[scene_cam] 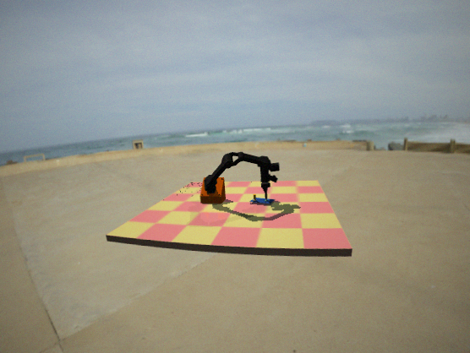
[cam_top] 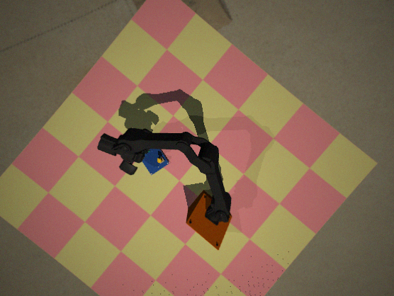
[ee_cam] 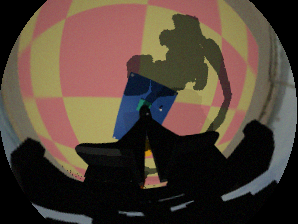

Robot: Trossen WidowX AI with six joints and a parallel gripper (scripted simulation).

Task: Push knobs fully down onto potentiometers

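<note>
The dark knob is 10 mm below my gripper tip. Also, from my gripper tip: yellow knob (80 mm behind, 10 mm to the right, 10 mm below).
</note>
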